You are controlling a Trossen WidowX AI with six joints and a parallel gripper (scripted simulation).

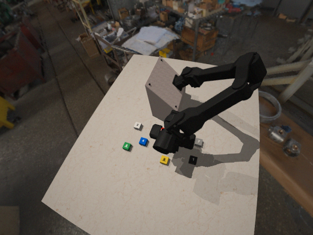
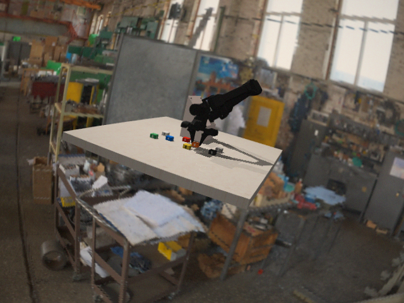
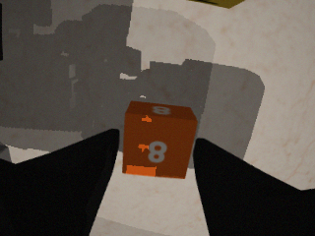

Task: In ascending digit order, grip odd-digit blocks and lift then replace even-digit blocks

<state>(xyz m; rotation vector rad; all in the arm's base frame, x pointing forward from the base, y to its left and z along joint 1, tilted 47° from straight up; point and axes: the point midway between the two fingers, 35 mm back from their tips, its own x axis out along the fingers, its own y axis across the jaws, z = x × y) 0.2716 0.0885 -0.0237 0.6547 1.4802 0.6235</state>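
The orange block is right at my gripper tip. From my gripper tip the other things lie so: black block (11 cm to the left, 5 cm ahead); red block (7 cm to the right, 5 cm behind); yellow block (9 cm ahead, 1 cm to the right).
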